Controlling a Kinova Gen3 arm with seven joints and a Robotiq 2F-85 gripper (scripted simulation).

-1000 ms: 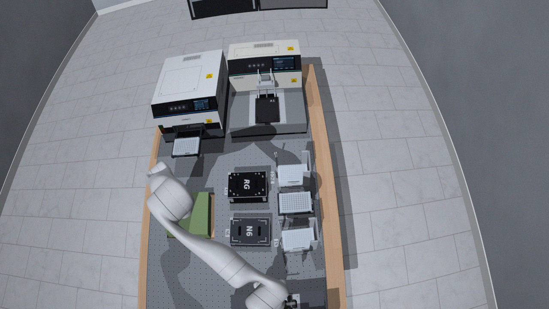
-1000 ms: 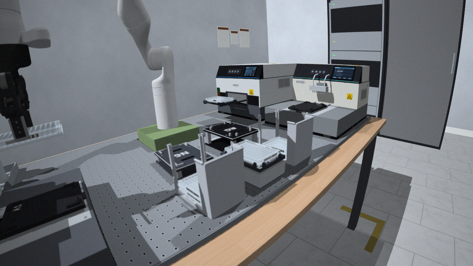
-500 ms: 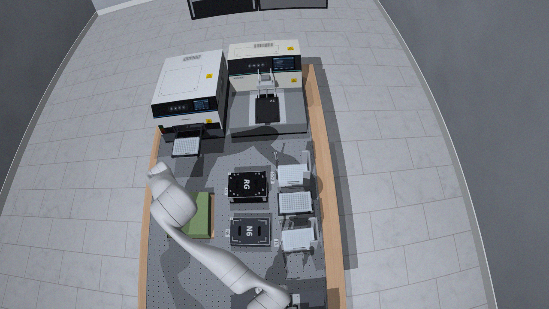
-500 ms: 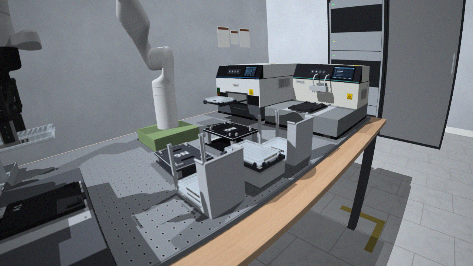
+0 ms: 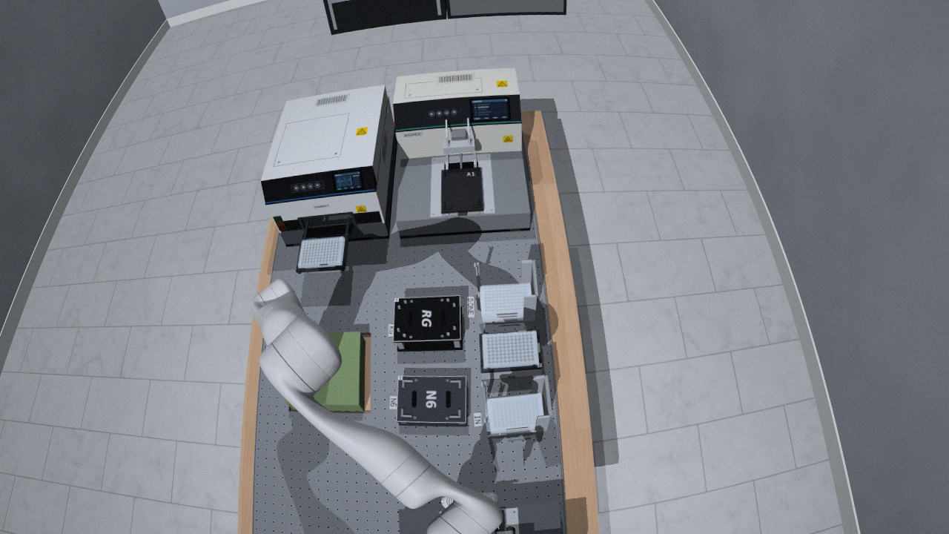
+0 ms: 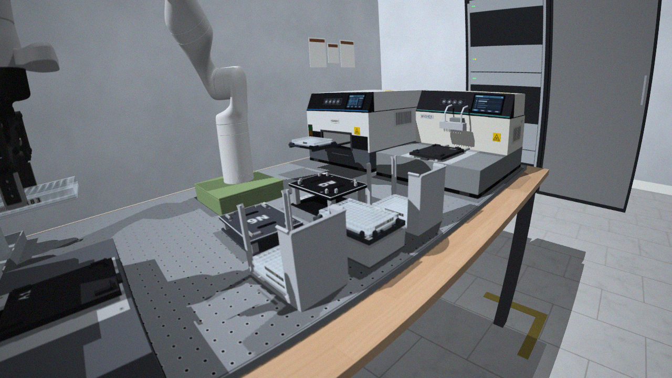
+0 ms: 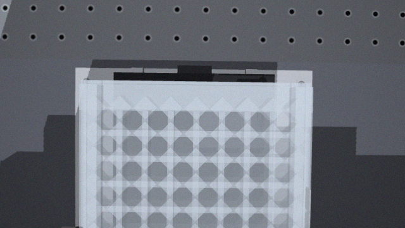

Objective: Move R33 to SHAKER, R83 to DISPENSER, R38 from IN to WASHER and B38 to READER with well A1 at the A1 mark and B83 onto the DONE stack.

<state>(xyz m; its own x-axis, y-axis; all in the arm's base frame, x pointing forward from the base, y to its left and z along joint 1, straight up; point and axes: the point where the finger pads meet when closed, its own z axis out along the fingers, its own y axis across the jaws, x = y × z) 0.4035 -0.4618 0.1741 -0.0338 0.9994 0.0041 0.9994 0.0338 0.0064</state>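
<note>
My gripper is now 110 mm above the dispenser head and 90 mm to the left of it. Round my hand: plate R38: 330 mm to the left, 190 mm below, 80 mm ahead; then plate R33: 480 mm to the left, 160 mm below, 80 mm ahead; then plate R83: 10 mm below.
</note>
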